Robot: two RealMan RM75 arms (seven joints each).
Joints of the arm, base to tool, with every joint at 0 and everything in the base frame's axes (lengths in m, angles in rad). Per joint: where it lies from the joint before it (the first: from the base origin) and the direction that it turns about. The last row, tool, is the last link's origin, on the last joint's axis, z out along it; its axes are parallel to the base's.
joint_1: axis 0 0 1 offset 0 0 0.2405
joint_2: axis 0 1 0 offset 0 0 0
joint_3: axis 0 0 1 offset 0 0 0.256
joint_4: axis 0 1 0 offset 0 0 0
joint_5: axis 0 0 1 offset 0 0 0.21
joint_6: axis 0 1 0 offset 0 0 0
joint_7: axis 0 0 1 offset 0 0 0.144
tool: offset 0 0 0
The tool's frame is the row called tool.
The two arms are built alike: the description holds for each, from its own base.
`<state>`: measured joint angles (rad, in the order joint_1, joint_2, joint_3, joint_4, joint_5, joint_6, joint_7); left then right.
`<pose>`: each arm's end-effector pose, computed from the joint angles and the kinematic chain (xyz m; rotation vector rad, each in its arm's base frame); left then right.
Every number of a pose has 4 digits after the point. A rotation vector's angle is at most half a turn.
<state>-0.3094 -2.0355 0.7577 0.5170 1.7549 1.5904 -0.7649 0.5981 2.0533 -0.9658 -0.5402 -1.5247 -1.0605 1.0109</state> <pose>-0.3176 0.2668 0.0039 -2.5509 -0.1617 -0.7168 0.2449 0.4017 -0.0048 -2.3714 0.2867 0.5831</pose>
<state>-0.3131 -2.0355 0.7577 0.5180 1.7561 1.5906 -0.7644 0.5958 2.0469 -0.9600 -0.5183 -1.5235 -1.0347 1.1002</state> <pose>-0.3166 0.2680 0.0039 -2.5528 -0.1552 -0.7168 0.2539 0.4019 -0.0042 -2.3479 0.4328 0.5982</pose>
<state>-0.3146 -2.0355 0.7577 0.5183 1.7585 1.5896 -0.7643 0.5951 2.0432 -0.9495 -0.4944 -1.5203 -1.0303 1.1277</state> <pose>-0.3165 0.2684 0.0037 -2.5551 -0.1533 -0.7144 0.2598 0.4003 -0.0050 -2.3348 0.5007 0.6096</pose>
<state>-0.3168 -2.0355 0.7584 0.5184 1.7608 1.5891 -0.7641 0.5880 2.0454 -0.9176 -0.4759 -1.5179 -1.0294 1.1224</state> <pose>-0.3160 0.2689 0.0034 -2.5583 -0.1502 -0.7129 0.2670 0.3978 -0.0041 -2.3050 0.5411 0.6209</pose>
